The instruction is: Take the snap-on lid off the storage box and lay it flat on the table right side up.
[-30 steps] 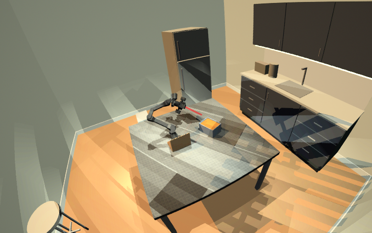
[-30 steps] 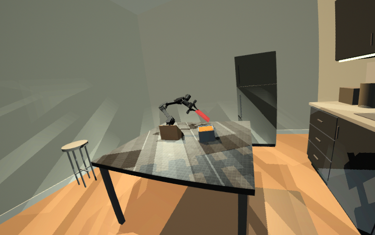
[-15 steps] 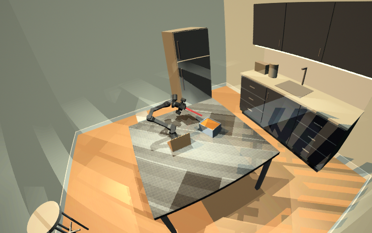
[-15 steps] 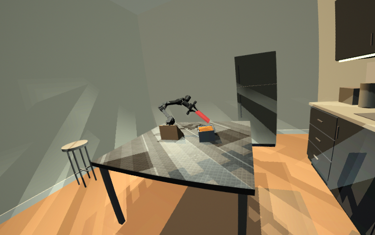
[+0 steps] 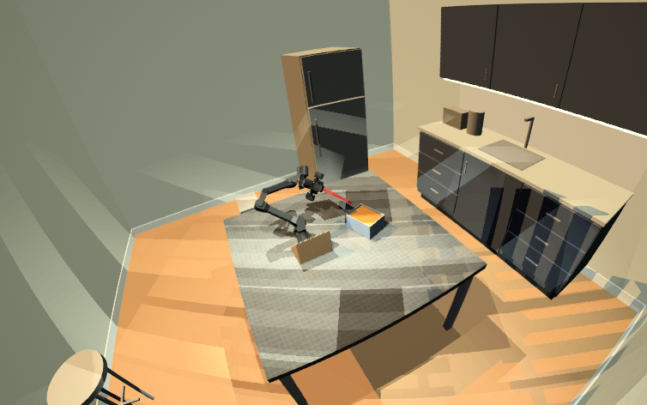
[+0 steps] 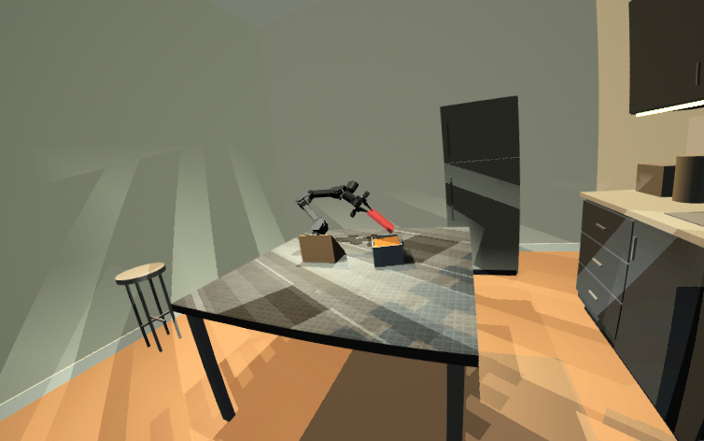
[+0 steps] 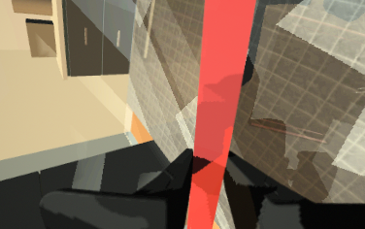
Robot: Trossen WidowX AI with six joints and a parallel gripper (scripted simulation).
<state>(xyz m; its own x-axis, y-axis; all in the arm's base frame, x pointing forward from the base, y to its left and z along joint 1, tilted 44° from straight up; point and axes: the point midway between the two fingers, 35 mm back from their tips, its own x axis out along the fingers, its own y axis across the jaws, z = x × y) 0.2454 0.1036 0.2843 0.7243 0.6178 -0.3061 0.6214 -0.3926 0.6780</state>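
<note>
My gripper tip is 6 cm short of the lid and 6 cm above it. Also, from my gripper tip: storage box (27 cm to the right, 16 cm below, 15 cm ahead).
</note>
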